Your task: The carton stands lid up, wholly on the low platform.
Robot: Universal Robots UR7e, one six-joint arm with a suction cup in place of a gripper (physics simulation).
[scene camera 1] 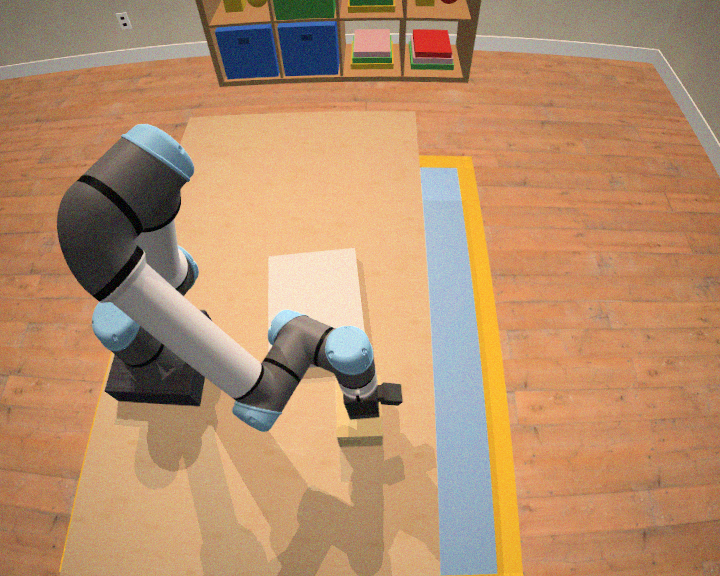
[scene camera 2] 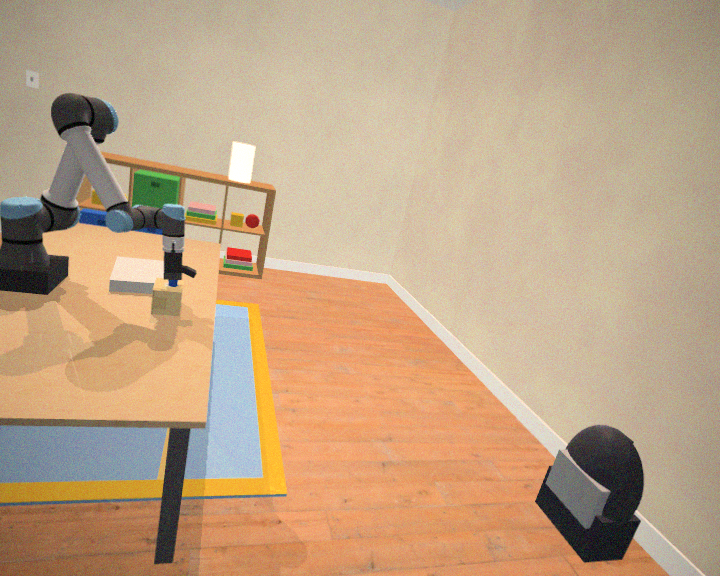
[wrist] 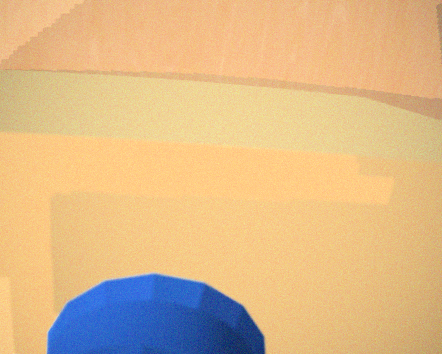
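Pixels of known places: hand, its tool point: (scene camera 2: 172, 288) (wrist: 165, 305); arm's base, origin of its link: (scene camera 1: 157, 359) (scene camera 2: 24, 263).
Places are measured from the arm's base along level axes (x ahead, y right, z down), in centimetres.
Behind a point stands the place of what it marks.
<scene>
A small tan carton (scene camera 1: 361, 430) @[x 49.2, y 19.6, z -1.6 cm] (scene camera 2: 166, 301) @[x 48.6, y 20.9, z 2.4 cm] stands on the wooden table (scene camera 1: 261, 172) @[x 20.4, y -69.4, z 7.9 cm] (scene camera 2: 141, 372) @[x 44.5, y 63.0, z 7.9 cm], just off the near end of the low white platform (scene camera 1: 312, 280) @[x 38.3, y -22.4, z 3.1 cm] (scene camera 2: 132, 269) @[x 33.9, y -14.5, z 3.1 cm] and not on it. Its top (wrist: 226, 218) @[x 52.9, y 14.9, z -1.6 cm] fills the wrist view. My suction cup (scene camera 1: 362, 410) @[x 50.4, y 14.0, z -0.2 cm] (scene camera 2: 173, 282) (wrist: 153, 316) points straight down and sits pressed on the carton's top face. The arm hides most of the carton's top in scene camera 1.
A blue rug with a yellow border (scene camera 1: 455, 343) (scene camera 2: 234, 372) lies on the floor beside the table. A shelf unit (scene camera 1: 468, 46) (scene camera 2: 269, 229) with coloured bins and blocks stands at the wall. A black round device (scene camera 2: 598, 492) sits in the far corner.
</scene>
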